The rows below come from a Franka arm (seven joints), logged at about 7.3 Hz.
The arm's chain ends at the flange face. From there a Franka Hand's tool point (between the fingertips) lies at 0.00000 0.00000 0.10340 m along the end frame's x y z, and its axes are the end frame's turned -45 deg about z.
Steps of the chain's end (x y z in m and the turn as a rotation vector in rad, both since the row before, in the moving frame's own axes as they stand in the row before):
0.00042 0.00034 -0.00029 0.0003 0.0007 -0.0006
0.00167 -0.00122 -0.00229 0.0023 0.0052 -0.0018
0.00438 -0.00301 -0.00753 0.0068 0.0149 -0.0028
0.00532 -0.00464 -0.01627 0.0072 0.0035 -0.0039
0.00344 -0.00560 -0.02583 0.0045 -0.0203 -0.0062
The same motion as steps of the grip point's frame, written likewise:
0.00013 0.00057 -0.00029 -0.0003 0.0007 -0.0006
0.00259 0.00053 -0.00229 -0.0021 0.0053 -0.0018
0.00681 0.00156 -0.00754 -0.0057 0.0153 -0.0028
0.00782 0.00021 -0.01627 0.0026 0.0076 -0.0039
0.00523 -0.00334 -0.02585 0.0175 -0.0112 -0.0062

